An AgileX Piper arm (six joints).
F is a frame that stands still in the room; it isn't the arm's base.
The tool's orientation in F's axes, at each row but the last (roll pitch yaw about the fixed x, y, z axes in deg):
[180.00 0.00 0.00]
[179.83 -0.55 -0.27]
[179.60 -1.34 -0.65]
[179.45 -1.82 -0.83]
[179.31 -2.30 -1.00]
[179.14 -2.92 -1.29]
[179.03 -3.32 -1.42]
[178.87 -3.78 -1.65]
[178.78 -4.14 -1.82]
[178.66 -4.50 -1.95]
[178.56 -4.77 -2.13]
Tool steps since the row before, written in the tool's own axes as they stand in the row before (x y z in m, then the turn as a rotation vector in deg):
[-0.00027 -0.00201 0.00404 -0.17 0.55 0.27]
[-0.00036 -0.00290 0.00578 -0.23 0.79 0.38]
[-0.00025 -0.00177 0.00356 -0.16 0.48 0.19]
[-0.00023 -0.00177 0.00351 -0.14 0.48 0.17]
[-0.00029 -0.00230 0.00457 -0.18 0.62 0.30]
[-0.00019 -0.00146 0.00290 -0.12 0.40 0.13]
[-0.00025 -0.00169 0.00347 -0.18 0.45 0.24]
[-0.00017 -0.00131 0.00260 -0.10 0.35 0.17]
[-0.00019 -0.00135 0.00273 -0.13 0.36 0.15]
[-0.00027 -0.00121 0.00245 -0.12 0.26 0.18]
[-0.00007 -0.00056 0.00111 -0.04 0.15 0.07]
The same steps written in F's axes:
[-0.00027 0.00201 -0.00404 -0.17 -0.55 -0.27]
[-0.00029 0.00288 -0.00579 -0.23 -0.79 -0.38]
[-0.00015 0.00175 -0.00358 -0.16 -0.48 -0.19]
[-0.00009 0.00174 -0.00353 -0.14 -0.48 -0.17]
[-0.00007 0.00225 -0.00461 -0.18 -0.62 -0.30]
[-0.00001 0.00142 -0.00293 -0.12 -0.40 -0.13]
[-0.00001 0.00163 -0.00351 -0.18 -0.45 -0.24]
[0.00004 0.00126 -0.00263 -0.10 -0.35 -0.17]
[0.00005 0.00129 -0.00276 -0.13 -0.36 -0.15]
[-0.00004 0.00115 -0.00249 -0.11 -0.26 -0.18]
[0.00004 0.00053 -0.00113 -0.04 -0.15 -0.07]

